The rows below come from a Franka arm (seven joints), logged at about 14 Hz.
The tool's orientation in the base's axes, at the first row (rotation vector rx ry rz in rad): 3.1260 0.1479 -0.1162
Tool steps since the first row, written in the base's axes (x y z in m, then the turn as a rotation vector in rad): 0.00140 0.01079 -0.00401 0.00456 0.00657 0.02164; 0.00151 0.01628 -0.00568 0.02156 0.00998 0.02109; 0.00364 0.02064 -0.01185 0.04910 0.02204 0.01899; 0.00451 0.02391 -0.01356 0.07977 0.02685 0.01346
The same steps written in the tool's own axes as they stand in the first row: 0.00270 -0.01063 0.00375 0.00353 -0.00597 -0.02200; 0.00345 -0.01610 0.00533 0.02077 -0.00776 -0.02275; 0.00644 -0.02028 0.01127 0.04940 -0.01717 -0.02285; 0.00773 -0.02346 0.01287 0.08071 -0.01909 -0.01965
